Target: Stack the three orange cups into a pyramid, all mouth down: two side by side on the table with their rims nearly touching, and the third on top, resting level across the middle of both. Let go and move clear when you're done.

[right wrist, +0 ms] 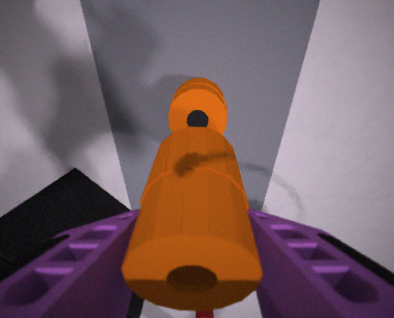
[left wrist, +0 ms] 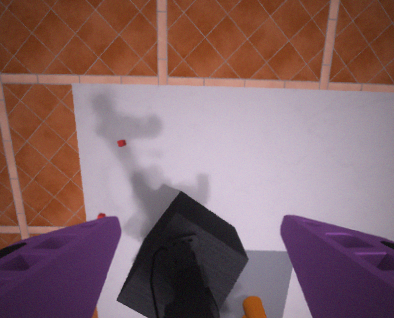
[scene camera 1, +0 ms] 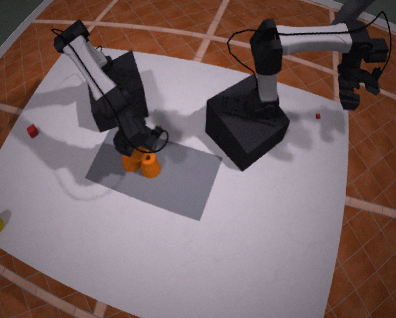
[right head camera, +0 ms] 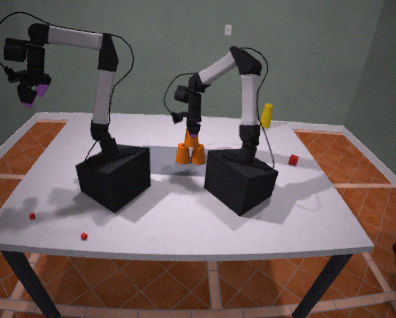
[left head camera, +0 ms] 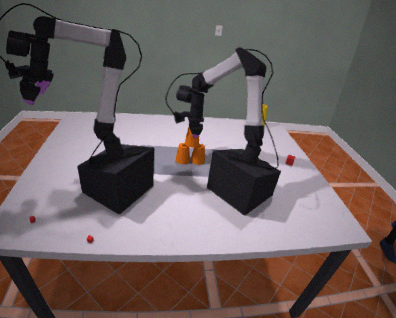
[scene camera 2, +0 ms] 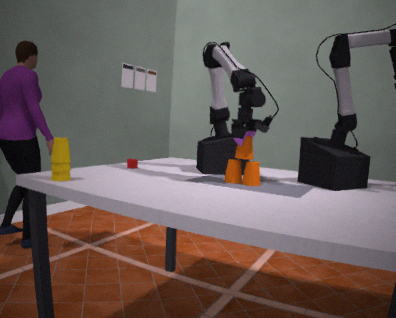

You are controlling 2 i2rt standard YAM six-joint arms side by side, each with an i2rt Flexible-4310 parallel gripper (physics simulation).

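Places are measured from the left arm's base along level axes (x ahead, y left, z up), in centimetres.
Where they show: left gripper, fingertip midpoint: (left wrist: 200, 223) (scene camera 1: 345, 98) (right head camera: 34, 102) (left head camera: 36, 99); right gripper, fingertip midpoint: (right wrist: 194, 215) (right head camera: 193, 134) (left head camera: 194, 134) (scene camera 2: 243, 145); left arm's base at its link origin: (left wrist: 187, 279) (scene camera 1: 250, 110) (right head camera: 112, 156) (left head camera: 115, 156) (scene camera 2: 335, 146); right arm's base at its link origin: (scene camera 1: 112, 79) (right head camera: 244, 161) (left head camera: 248, 161) (scene camera 2: 222, 137).
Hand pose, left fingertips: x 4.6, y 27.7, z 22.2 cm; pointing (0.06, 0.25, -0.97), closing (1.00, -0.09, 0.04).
Things, the pixels of their top centre, and the offset from my left fingertips. Level surfaces: height alone.
- grey mat at its surface level: dz -38.5 cm
- third orange cup at its top centre: (right wrist: 200, 279) (scene camera 1: 134, 140) (scene camera 2: 245, 135) (left head camera: 193, 127) (right head camera: 191, 127) dx +15.0, dy -62.6, dz -20.0 cm
- red cube at its top centre: (scene camera 1: 30, 128) (scene camera 2: 132, 159) (left head camera: 291, 157) dx +8.5, dy -118.2, dz -34.6 cm
Two orange cups (left head camera: 183, 154) (left head camera: 198, 154) (scene camera 2: 233, 171) (scene camera 2: 251, 173) stand mouth down, side by side on the grey mat (scene camera 1: 185, 192), their rims nearly touching. The third orange cup (left head camera: 192, 139) (right head camera: 191, 139) (scene camera 2: 244, 150) (right wrist: 192, 200) is mouth down and looks level across the middle of both; no gap shows below it in scene camera 2. My right gripper (scene camera 2: 245, 138) (right wrist: 194, 215) is shut on this top cup, a finger against each side. My left gripper (left head camera: 36, 95) (left wrist: 200, 223) is open and empty, high at the far left of the left head camera.
Yellow stacked cups (right head camera: 267, 116) (scene camera 2: 61, 160) stand near the table's edge. A red cube (left head camera: 290, 160) (scene camera 1: 32, 131) (scene camera 2: 132, 163) lies behind the right arm's base (left head camera: 243, 180). Two small red pieces (left head camera: 32, 219) (left head camera: 90, 239) lie on the left side. A person (scene camera 2: 20, 105) stands beyond the table.
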